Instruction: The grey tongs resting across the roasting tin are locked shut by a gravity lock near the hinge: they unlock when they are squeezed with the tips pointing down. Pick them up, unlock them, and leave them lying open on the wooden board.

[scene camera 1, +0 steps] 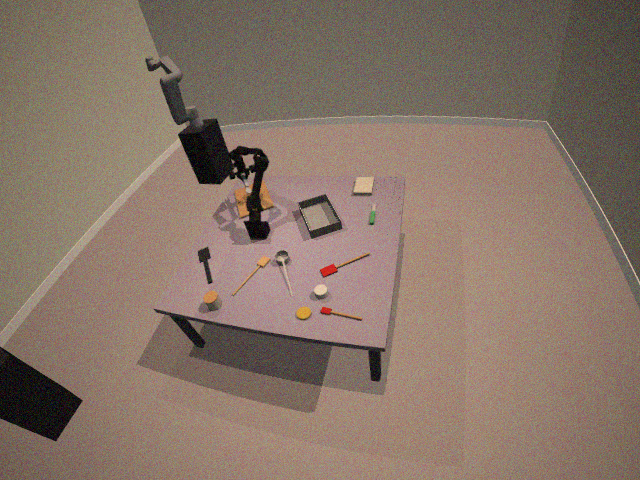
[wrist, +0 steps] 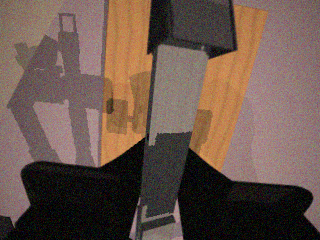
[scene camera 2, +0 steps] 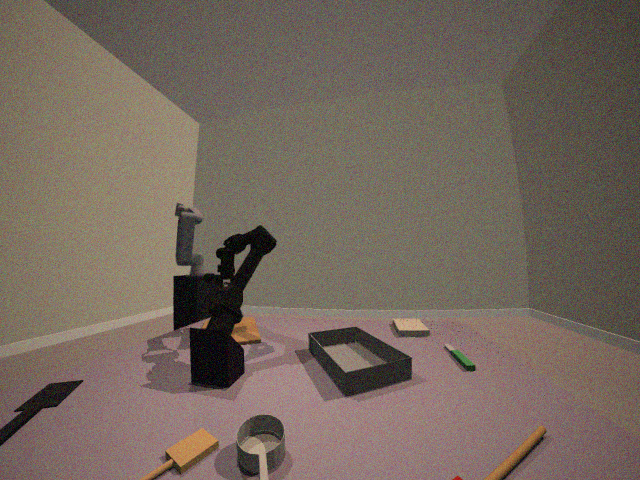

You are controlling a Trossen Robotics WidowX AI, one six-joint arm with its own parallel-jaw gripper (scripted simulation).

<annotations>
One and the same spot on a roasting tin: (scene camera 1: 320,217) is (scene camera 2: 353,361).
</annotations>
